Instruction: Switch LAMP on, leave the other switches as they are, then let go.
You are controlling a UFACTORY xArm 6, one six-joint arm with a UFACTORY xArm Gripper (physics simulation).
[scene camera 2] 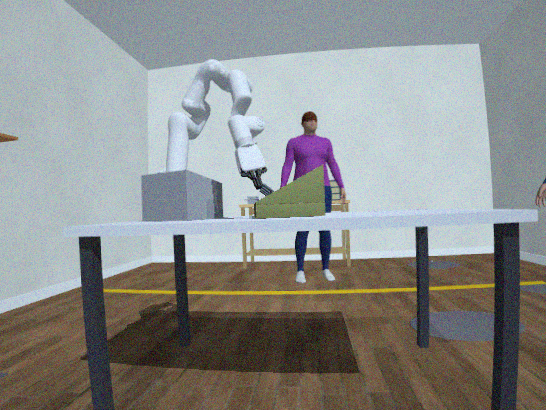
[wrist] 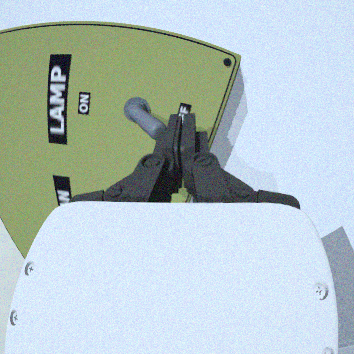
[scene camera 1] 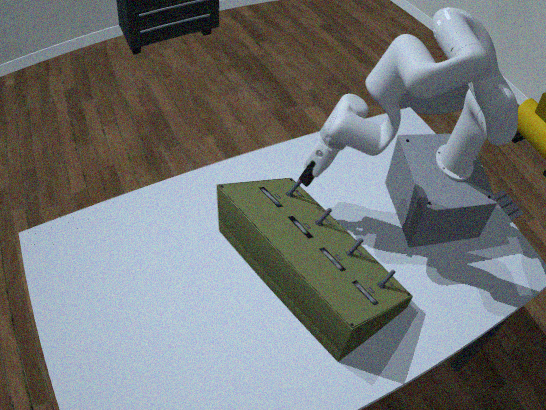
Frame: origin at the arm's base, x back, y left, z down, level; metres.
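Seen in the pictures: gripper, between the fingertips: (scene camera 2: 259, 188) (wrist: 184, 132) (scene camera 1: 303, 182); arm's base, origin of its link: (scene camera 2: 175, 178) (scene camera 1: 454, 162).
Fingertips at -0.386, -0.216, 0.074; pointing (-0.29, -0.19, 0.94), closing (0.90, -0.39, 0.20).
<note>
Pixels of each thing's middle, then the offset from my fingertips to it, as dx, dy, dz. "spot": a spot on its surface instead.
- green sloped switch panel, middle of its body: (wrist: 92, 206) (scene camera 1: 310, 259) (scene camera 2: 286, 201) -0.109, +0.188, +0.047
- OFF label, a spot on its surface: (wrist: 185, 108) spot: -0.012, -0.008, +0.037
- grey LAMP lever, middle of its body: (wrist: 144, 119) (scene camera 1: 295, 186) -0.030, +0.002, -0.001
The green sloped switch panel (scene camera 1: 270, 255) (scene camera 2: 300, 200) (wrist: 30, 100) stands on the table. Its LAMP label (wrist: 59, 100) and ON label (wrist: 84, 103) show in the wrist view; the OFF label (wrist: 185, 108) is partly covered by the fingers. The grey LAMP lever (scene camera 1: 294, 188) (wrist: 144, 118) leans toward OFF. My gripper (scene camera 1: 303, 180) (scene camera 2: 260, 186) (wrist: 184, 132) is shut and empty, low over the panel on the OFF side of this lever. The lever's tip meets the near finger in the wrist view; whether they touch is unclear.
Three more levers (scene camera 1: 324, 216) (scene camera 1: 355, 247) (scene camera 1: 387, 278) stand in a row along the panel, leaning the same way as the LAMP lever. The grey base block (scene camera 1: 445, 220) (scene camera 2: 164, 197) stands behind the panel on the white table (scene camera 1: 125, 280) (scene camera 2: 400, 220). A person (scene camera 2: 310, 155) stands beyond the table.
</note>
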